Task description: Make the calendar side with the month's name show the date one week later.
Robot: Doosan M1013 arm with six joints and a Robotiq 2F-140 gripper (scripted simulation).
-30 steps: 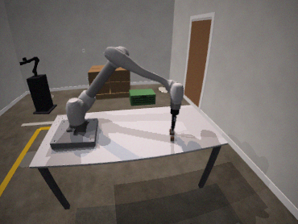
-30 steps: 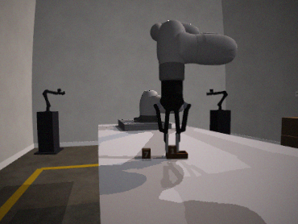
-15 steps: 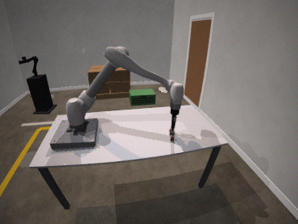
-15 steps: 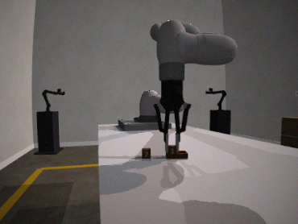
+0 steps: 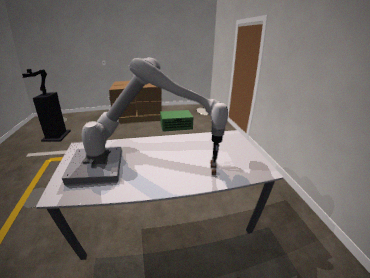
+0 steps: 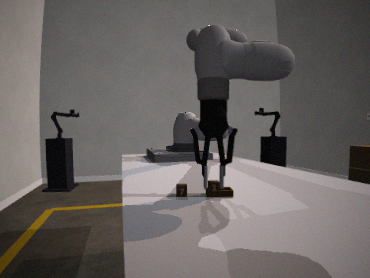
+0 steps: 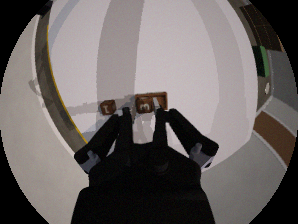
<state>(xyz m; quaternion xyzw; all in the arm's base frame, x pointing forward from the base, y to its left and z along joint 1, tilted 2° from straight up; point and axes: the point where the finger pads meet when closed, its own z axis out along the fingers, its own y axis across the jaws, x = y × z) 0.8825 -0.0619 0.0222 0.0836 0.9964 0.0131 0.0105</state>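
My hand is 2 cm to the right of the brown tray and 4 cm above it.
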